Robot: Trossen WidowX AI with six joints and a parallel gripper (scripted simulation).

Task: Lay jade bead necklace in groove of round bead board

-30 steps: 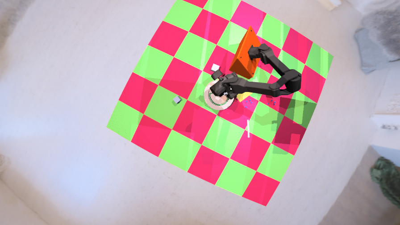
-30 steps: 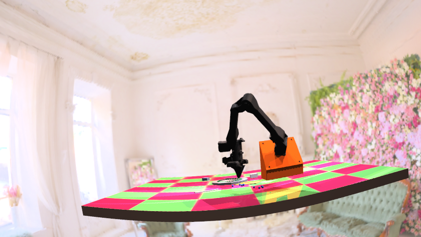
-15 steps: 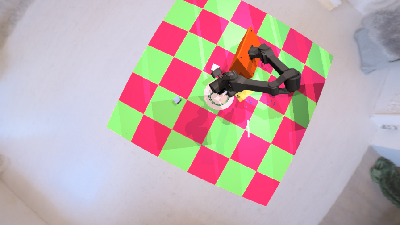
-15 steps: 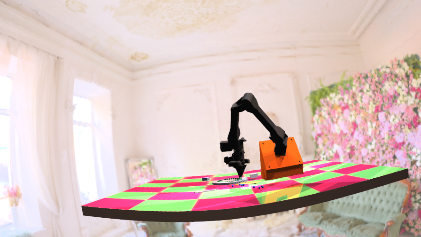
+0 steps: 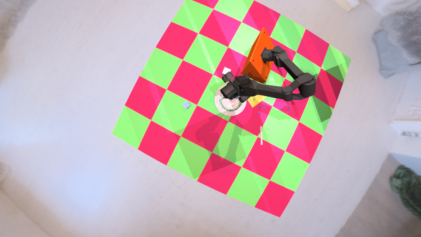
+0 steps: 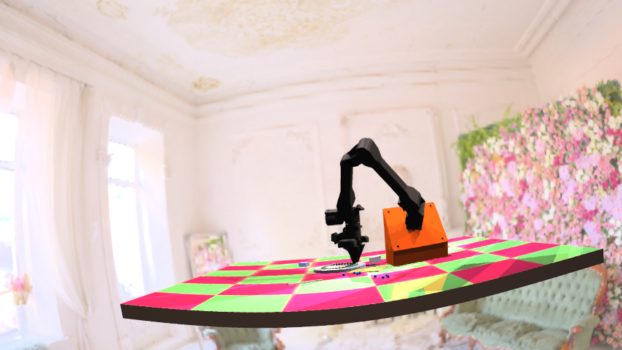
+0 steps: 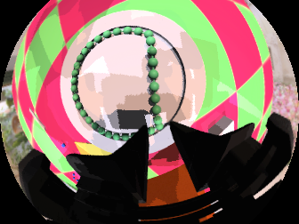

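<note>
Now: gripper tip 6 cm short of the round bead board, 2 cm to the right of it and 1 cm above it. The rest, counted from my gripper tip: pale blue cube: 23 cm ahead, 20 cm to the right, 1 cm below; then white cube: 10 cm to the right, 8 cm behind; then yellow patch: 14 cm to the left, 5 cm behind, 2 cm below.
</note>
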